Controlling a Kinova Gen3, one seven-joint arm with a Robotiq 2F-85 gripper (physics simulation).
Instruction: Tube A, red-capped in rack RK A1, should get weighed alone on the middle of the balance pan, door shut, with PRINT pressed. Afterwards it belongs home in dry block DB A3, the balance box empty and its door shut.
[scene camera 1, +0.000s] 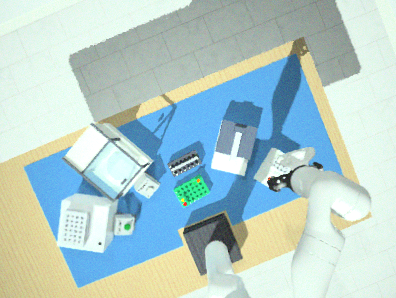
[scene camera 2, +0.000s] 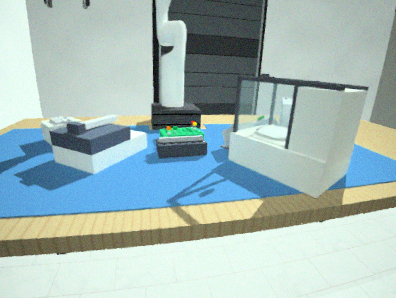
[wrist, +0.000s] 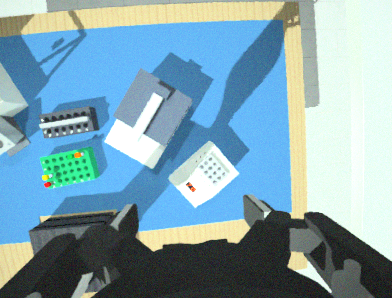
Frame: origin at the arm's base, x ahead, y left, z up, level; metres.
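Seen in the pictures: gripper, between the fingertips: (scene camera 1: 287, 173) (scene camera 2: 67, 7) (wrist: 191, 210); arm's base, origin of its link: (scene camera 1: 216, 251) (scene camera 2: 172, 105).
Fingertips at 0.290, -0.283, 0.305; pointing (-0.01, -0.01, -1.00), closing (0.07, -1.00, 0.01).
Note:
Pixels of each thing's top centre, then the offset from my fingertips to it, as dx, dy, dz. "spot": a spot on its surface instead.
- red-capped tube, centre of its top: (wrist: 46, 185) (scene camera 1: 185, 204) -0.069, +0.348, -0.323
- green rack, centre of its top: (wrist: 67, 168) (scene camera 2: 181, 131) (scene camera 1: 191, 191) -0.031, +0.307, -0.347
- glass-sided balance, centre of its top: (scene camera 2: 284, 75) (scene camera 1: 111, 171) +0.152, +0.540, -0.155
- red display, a spot on its surface: (wrist: 201, 187) spot: -0.077, -0.043, -0.318
- grey-and-white box with a bar, centre of its top: (wrist: 143, 120) (scene camera 2: 100, 117) (scene camera 1: 235, 148) +0.091, +0.092, -0.275
- black rack with a pale bar, centre of its top: (scene camera 2: 181, 136) (wrist: 63, 122) (scene camera 1: 184, 164) +0.088, +0.301, -0.329
- white gridded unit, a spot on its surface: (scene camera 1: 102, 212) spot: +0.012, +0.648, -0.242
- green-button box, centre of its top: (scene camera 1: 126, 227) -0.086, +0.598, -0.302
The red-capped tube (scene camera 1: 185, 204) (wrist: 47, 184) stands in a corner of the green rack (scene camera 1: 205, 192) (scene camera 2: 182, 133) (wrist: 93, 171). The glass-sided balance (scene camera 1: 112, 167) (scene camera 2: 315, 167) stands at the left in scene camera 1; its pan (scene camera 2: 272, 131) looks empty. I cannot tell its door's state. A white block with round wells and a red display (scene camera 1: 270, 162) (wrist: 201, 187) looks like the dry block; its label is not legible. My gripper (wrist: 191, 210) is open and empty, high over the table's near edge beside this block. In scene camera 1 the arm partly covers the block.
A grey-and-white box with a bar (scene camera 1: 229, 164) (scene camera 2: 75, 157) (wrist: 132, 145) stands beside the block. A black rack with a pale bar (scene camera 1: 185, 163) (scene camera 2: 181, 149) (wrist: 68, 122) is behind the green rack. Near the balance are a white gridded unit (scene camera 1: 102, 212) and a green-button box (scene camera 1: 127, 226).

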